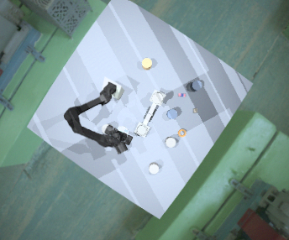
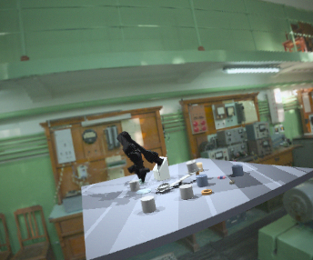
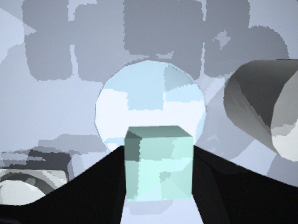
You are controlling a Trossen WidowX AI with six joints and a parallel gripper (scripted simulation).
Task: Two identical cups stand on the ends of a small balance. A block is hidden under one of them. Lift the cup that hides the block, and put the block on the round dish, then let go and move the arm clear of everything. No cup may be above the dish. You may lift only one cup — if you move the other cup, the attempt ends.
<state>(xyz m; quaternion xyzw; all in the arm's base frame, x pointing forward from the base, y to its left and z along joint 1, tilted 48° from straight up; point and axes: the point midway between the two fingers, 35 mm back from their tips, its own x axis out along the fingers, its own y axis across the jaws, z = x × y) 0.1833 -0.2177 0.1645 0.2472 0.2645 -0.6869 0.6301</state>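
Now: the round pale-blue dish 6 cm below my gripper tip. Also, from my gripper tip: white cup (36 cm to the left, 12 cm ahead, 4 cm above); pale green block (1 cm above); yellow cylinder (52 cm to the left, 5 cm behind, 3 cm below).
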